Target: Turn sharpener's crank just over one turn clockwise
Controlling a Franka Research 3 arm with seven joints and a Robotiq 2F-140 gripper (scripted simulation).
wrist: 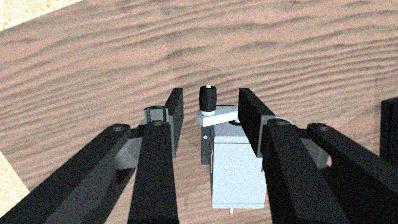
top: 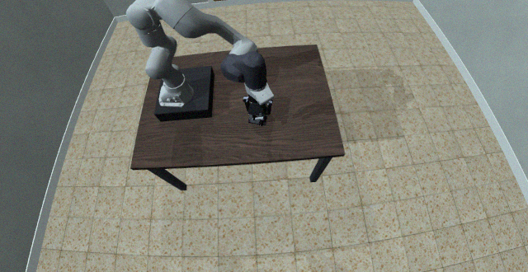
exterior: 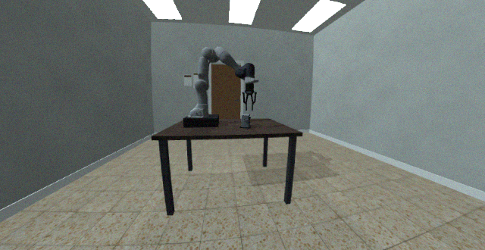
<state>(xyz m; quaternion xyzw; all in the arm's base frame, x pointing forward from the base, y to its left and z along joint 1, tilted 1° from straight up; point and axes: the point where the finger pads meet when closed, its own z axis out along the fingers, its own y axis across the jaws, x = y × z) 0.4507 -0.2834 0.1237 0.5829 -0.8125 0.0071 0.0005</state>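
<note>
Now: the sharpener crank 110 mm below my hand and 30 mm to the left of it.
</note>
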